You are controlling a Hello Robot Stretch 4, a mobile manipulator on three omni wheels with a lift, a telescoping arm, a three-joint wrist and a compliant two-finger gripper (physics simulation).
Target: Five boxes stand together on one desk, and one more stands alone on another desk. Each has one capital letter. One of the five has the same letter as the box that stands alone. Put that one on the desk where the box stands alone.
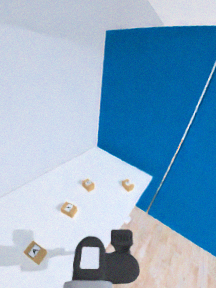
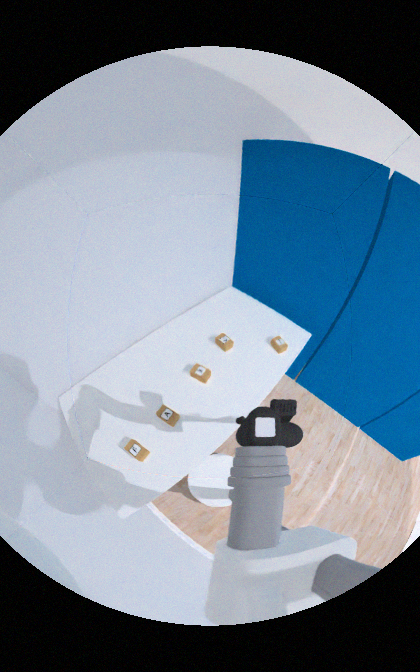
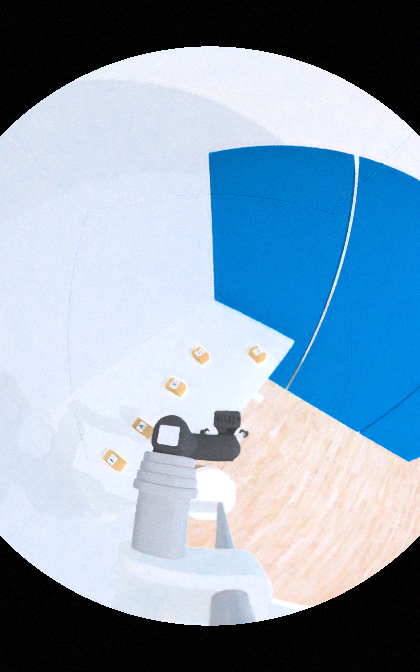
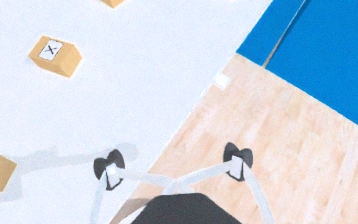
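Five tan boxes stand on the white desk. The A box is second from the near end. The X box is in the middle. Another box shows a blurred, C-like letter. The far-corner box is unreadable. The near-end box looks like F. My gripper is open and empty above the desk's front edge. The lone box does not show.
A blue wall panel stands past the desk's far end. The pale wall runs along its back. Wooden floor lies to the right.
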